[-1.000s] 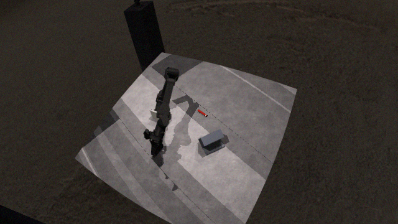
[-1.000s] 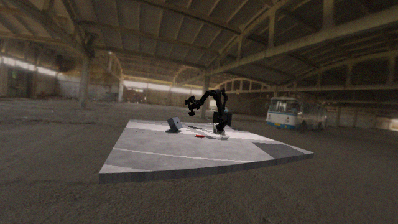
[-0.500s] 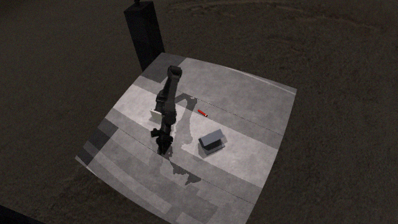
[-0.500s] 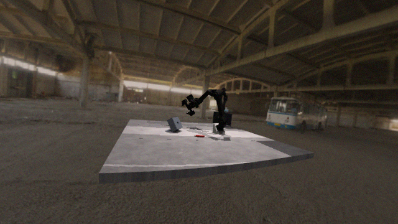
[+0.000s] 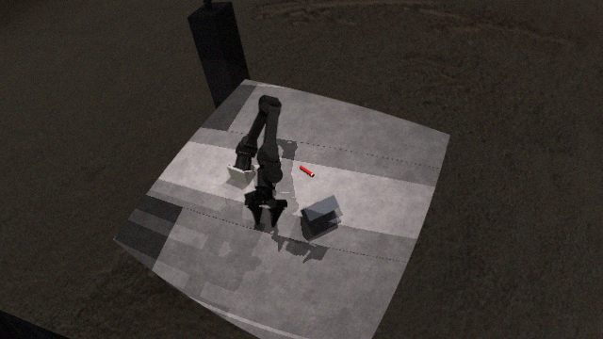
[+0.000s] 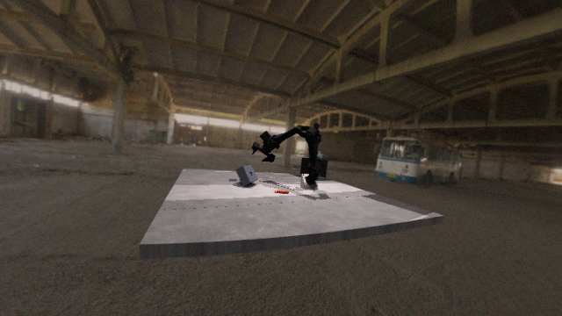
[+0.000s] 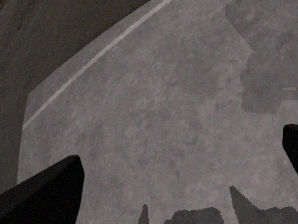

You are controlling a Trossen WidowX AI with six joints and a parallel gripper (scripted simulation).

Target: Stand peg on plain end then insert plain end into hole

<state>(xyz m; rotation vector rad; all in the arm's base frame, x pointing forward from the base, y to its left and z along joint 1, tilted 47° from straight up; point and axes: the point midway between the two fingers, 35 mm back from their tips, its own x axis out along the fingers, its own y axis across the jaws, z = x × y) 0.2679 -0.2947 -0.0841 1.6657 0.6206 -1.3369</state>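
The red peg is 390 mm to the left of my gripper tip and 160 mm below it. The rest, counted from my gripper tip: sloped panel: 190 mm to the left, 130 mm ahead, 100 mm below.
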